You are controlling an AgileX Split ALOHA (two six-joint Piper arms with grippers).
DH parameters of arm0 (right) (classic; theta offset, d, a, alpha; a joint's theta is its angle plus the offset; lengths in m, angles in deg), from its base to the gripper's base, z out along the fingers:
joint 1: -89.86 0.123 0 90
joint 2: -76.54 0 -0.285 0
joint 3: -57.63 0 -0.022 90
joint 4: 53.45 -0.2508 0 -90
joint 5: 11.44 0 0.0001 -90
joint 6: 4.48 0.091 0 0
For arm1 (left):
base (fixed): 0 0 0 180
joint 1: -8.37 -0.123 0 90
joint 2: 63.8 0 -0.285 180
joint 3: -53.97 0 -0.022 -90
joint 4: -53.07 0.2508 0 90
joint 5: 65.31 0 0.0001 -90
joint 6: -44.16 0.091 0 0
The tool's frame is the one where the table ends.
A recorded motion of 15 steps. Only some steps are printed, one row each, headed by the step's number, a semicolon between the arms.
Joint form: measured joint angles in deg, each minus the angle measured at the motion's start. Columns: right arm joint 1, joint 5, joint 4, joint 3, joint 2, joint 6; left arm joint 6, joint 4, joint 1, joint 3, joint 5, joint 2.
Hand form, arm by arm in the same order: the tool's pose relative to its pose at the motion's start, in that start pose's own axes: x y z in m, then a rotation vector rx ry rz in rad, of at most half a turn. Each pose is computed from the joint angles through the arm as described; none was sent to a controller.
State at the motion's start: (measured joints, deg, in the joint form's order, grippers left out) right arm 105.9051 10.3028 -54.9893 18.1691 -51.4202 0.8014; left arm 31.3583 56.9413 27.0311 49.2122 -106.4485 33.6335
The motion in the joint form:
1: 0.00 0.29 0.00 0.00 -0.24 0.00; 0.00 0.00 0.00 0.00 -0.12 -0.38
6: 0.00 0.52 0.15 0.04 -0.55 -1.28; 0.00 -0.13 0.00 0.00 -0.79 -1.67
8: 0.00 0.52 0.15 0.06 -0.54 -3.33; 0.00 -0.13 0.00 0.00 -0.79 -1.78
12: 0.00 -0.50 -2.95 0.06 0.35 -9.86; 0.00 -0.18 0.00 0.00 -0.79 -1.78
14: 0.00 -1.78 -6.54 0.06 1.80 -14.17; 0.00 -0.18 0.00 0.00 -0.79 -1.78
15: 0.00 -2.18 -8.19 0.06 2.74 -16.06; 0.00 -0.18 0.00 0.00 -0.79 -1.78
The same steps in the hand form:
1: 0.0006 -0.0001 0.0008 0.0000 -0.0009 0.0000; -0.0002 0.0001 -0.0025 0.0007 -0.0045 -0.0003
6: 0.0013 -0.0001 0.0020 -0.0008 -0.0001 -0.0249; -0.0004 0.0003 -0.0111 0.0034 -0.0149 -0.0030
8: 0.0011 0.0000 0.0019 -0.0008 -0.0007 -0.0606; -0.0005 0.0004 -0.0118 0.0038 -0.0168 -0.0031
12: -0.0012 -0.0016 -0.0012 0.0185 0.0015 -0.1240; -0.0005 0.0003 -0.0118 0.0043 -0.0167 -0.0037
14: -0.0052 -0.0029 -0.0063 0.0381 -0.0001 -0.1397; -0.0005 0.0003 -0.0118 0.0043 -0.0167 -0.0037
15: -0.0084 -0.0034 -0.0097 0.0464 -0.0085 -0.1448; -0.0005 0.0003 -0.0118 0.0043 -0.0167 -0.0037

